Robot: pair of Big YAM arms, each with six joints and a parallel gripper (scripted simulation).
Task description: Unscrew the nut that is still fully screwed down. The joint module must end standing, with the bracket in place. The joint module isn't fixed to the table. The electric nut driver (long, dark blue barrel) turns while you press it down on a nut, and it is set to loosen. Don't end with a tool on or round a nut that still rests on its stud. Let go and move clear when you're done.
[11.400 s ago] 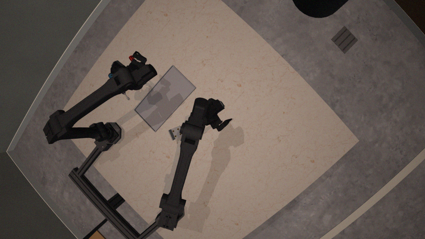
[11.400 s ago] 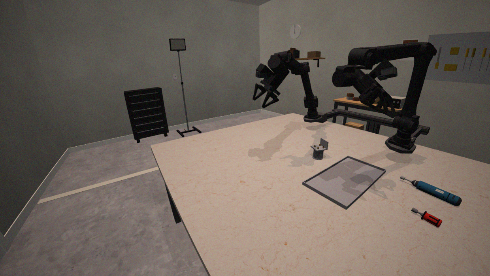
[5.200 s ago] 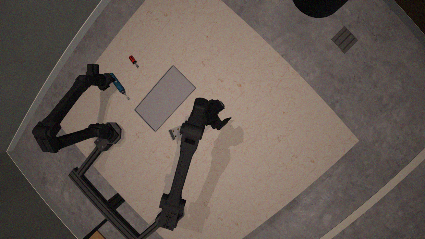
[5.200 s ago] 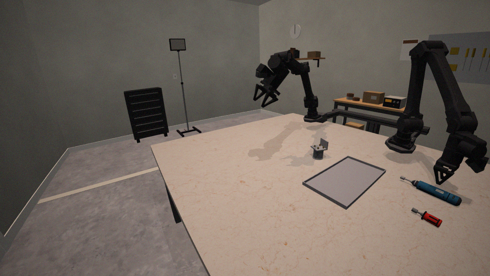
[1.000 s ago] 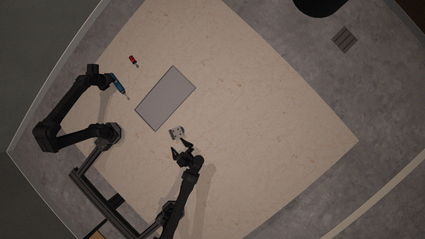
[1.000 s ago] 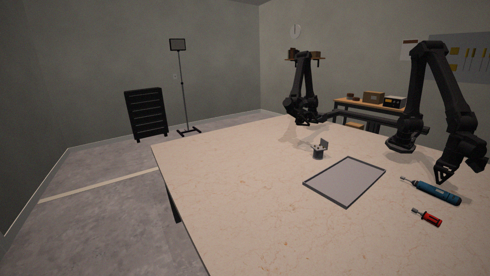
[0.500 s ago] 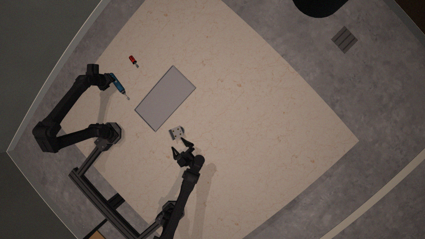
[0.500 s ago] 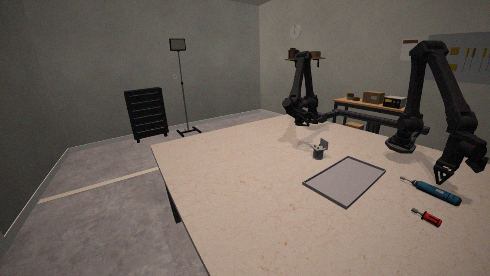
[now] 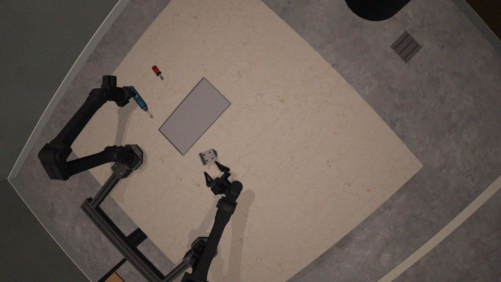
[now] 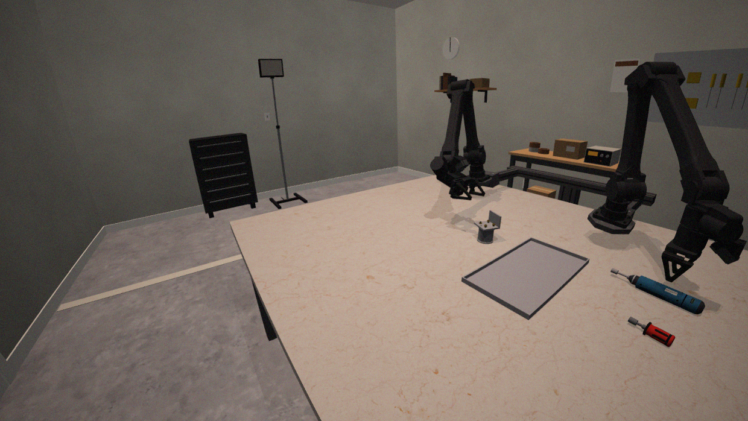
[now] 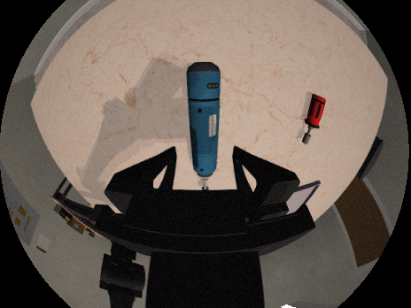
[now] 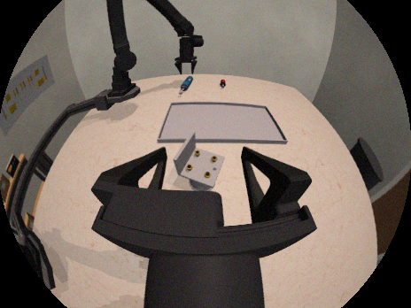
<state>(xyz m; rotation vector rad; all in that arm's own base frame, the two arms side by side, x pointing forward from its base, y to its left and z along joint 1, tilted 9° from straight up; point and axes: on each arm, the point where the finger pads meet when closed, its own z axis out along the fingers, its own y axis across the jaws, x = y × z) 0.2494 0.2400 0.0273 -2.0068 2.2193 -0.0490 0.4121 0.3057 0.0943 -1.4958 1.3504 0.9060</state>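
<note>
Right now the grey bracket is 100 mm below my right hand, 60 mm to the left of it and 10 mm behind it. From my right hand the other things lie so: flat grey tray: 290 mm to the left, 160 mm below, 40 mm ahead; then joint module: 140 mm below, 60 mm to the left, 10 mm behind; then red-handled screwdriver: 640 mm to the left, 150 mm below, 40 mm ahead.
</note>
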